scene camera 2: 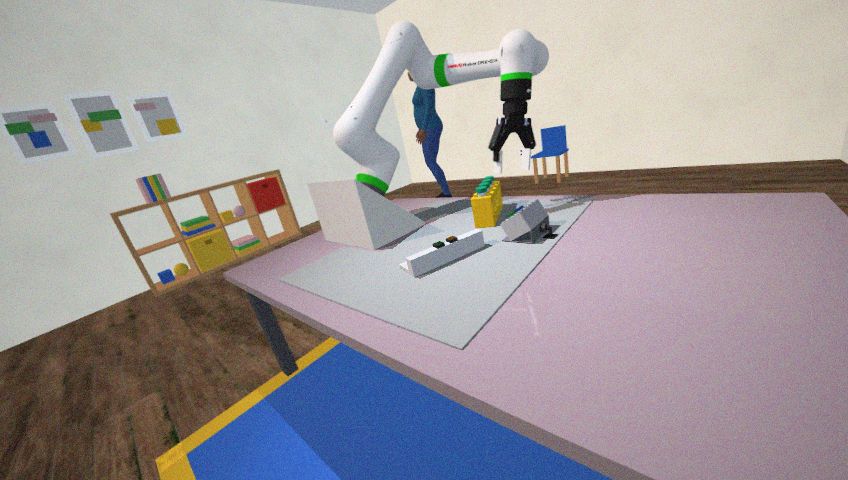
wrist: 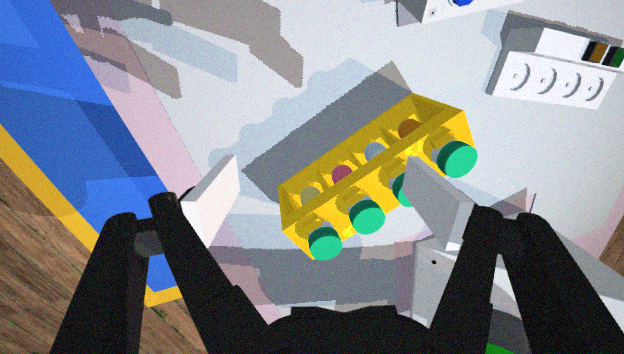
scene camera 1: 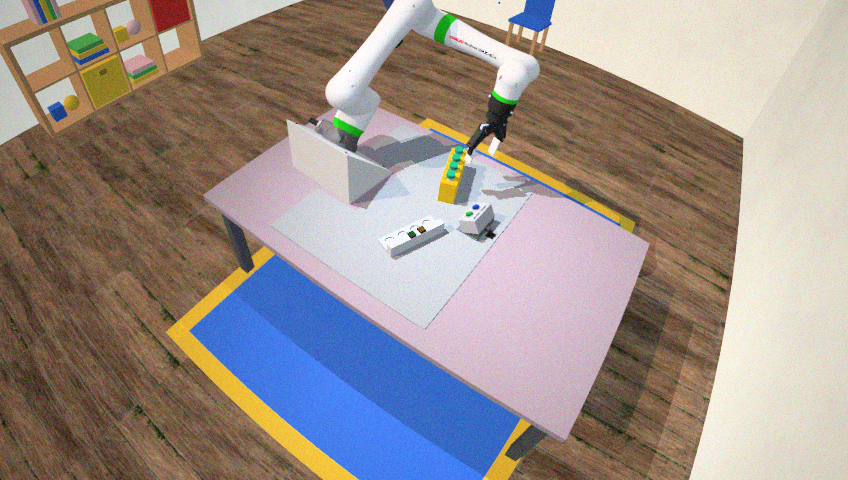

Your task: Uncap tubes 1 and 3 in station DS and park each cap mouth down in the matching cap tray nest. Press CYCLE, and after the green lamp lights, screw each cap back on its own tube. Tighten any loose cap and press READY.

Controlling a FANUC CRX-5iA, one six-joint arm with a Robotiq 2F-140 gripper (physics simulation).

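Observation:
The yellow tube rack stands on the grey mat. Its tubes carry green caps in a row; one is partly behind a finger pad in the wrist view. The white cap tray shows empty round nests, a dark green lamp and an amber lamp. The button box has blue and green buttons. My gripper is open and empty above the rack's far end.
The robot's pale wedge base stands left of the rack. The grey mat lies on the pink table. A person stands behind the table. A small black part lies beside the button box.

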